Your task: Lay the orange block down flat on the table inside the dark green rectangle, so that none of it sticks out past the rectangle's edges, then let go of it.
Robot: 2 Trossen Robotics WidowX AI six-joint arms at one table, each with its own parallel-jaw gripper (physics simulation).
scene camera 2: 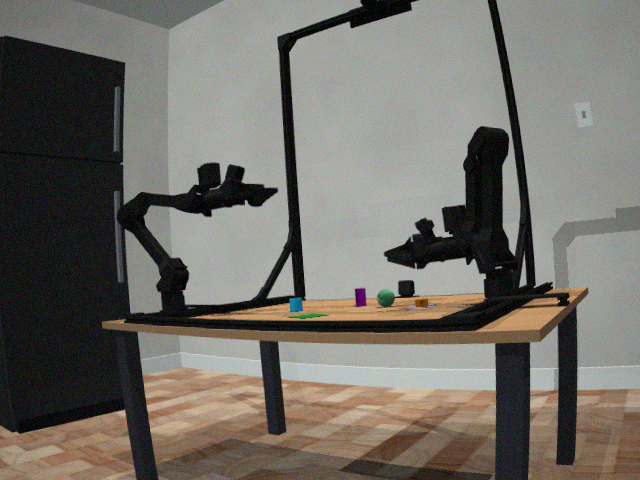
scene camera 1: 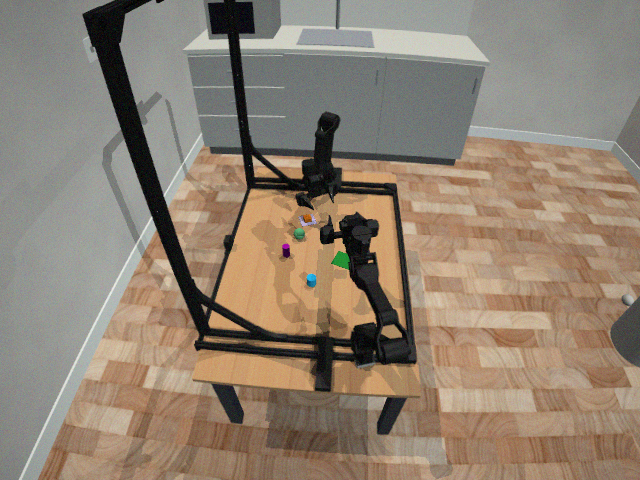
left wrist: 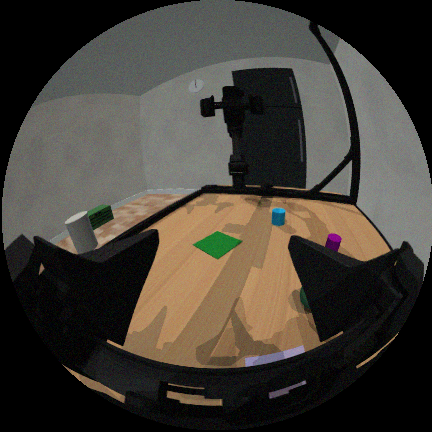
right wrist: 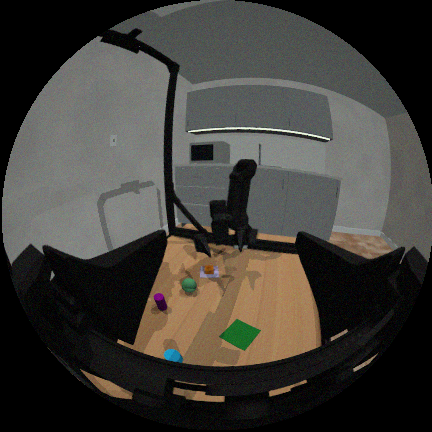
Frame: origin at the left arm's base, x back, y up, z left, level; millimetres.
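Where they show: left gripper, fingertip midpoint: [scene camera 2: 385, 256] [scene camera 1: 323, 206] [left wrist: 226, 239] [right wrist: 225, 253]; right gripper, fingertip midpoint: [scene camera 2: 271, 188] [scene camera 1: 342, 214] [left wrist: 230, 94] [right wrist: 233, 237]; left arm's base, link origin: [scene camera 2: 500, 298] [scene camera 1: 326, 186]; right arm's base, link origin: [scene camera 2: 173, 310] [scene camera 1: 363, 355] [left wrist: 238, 186].
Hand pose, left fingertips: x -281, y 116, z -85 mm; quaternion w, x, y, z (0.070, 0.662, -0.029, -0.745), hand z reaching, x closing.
Each offset is from my left fingertips to the top centre of the thing. "*": to the spot under its first point.
The small orange block {dz -55, dx +76, dy -116 mm} [scene camera 1: 307, 218] [scene camera 2: 421, 302] [right wrist: 209, 269] rests on a pale lavender square {* dz -38, dx +47, dy -134 mm} [scene camera 1: 312, 223] [left wrist: 280, 355] [right wrist: 216, 274]. It does not show in the left wrist view. The green rectangle {* dz +30, dx -196, dy -135 mm} [scene camera 1: 341, 259] [scene camera 2: 308, 315] [left wrist: 218, 245] [right wrist: 240, 334] lies bare on the table, partly hidden by the right arm in scene camera 1. My left gripper [scene camera 1: 322, 203] [scene camera 2: 398, 256] [left wrist: 226, 239] [right wrist: 225, 253] is open and empty, above the table near the block. My right gripper [scene camera 1: 351, 219] [scene camera 2: 276, 191] is open and empty, high above the table.
A green ball {dz -115, dx -29, dy -87 mm} [scene camera 1: 299, 233] [scene camera 2: 385, 298] [right wrist: 189, 285] sits close to the lavender square. A purple cylinder {dz -188, dx -118, dy -84 mm} [scene camera 1: 285, 251] [scene camera 2: 360, 297] [left wrist: 333, 242] [right wrist: 160, 302] and a blue cylinder {dz -118, dx -291, dy -99 mm} [scene camera 1: 311, 280] [scene camera 2: 295, 304] [left wrist: 278, 217] [right wrist: 173, 355] stand beyond it. Black frame bars border the table.
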